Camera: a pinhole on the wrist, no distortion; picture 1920 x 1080 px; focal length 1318.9 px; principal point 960.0 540.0 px. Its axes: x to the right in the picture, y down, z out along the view. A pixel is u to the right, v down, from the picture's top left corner.
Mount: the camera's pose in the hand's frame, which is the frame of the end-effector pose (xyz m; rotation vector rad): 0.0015 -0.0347 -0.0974 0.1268 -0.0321 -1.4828
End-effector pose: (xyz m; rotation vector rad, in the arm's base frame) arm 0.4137 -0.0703 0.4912 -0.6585 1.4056 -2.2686
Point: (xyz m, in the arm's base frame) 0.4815 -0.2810 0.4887
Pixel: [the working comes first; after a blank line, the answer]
In the camera's frame: -0.1413 0.0994 0.2708

271.9 1024.4
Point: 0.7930 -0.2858 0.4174
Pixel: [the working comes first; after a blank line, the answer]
In the camera's frame: -0.2644 -0.1383 0.4453

176.9 130.4
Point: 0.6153 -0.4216 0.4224
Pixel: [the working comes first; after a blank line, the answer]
In the camera's frame: -0.2828 0.0830 0.4183

68.1 801.7
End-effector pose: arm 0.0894 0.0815 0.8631 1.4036 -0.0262 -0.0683
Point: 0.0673 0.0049 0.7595
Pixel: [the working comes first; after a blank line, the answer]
In the camera's frame: 0.0700 -0.0065 0.1626

1527.9 487.2
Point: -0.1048 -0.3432 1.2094
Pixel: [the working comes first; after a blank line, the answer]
In the camera's frame: -0.3467 -0.0885 0.5783

169.3 338.2
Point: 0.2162 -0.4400 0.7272
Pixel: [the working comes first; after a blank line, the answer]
In the camera's frame: 0.1617 0.2055 0.5723

1332.6 1013.6
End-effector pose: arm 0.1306 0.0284 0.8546 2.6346 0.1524 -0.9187
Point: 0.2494 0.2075 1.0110
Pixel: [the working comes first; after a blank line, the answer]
In the camera's frame: 0.0702 -0.0282 -0.1439

behind the camera
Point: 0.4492 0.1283 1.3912
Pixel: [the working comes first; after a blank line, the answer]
In the camera's frame: -0.1399 -0.1253 -0.5143

behind the camera
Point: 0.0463 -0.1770 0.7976
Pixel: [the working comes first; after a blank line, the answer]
In the camera's frame: -0.2088 0.0137 0.2498

outside the picture
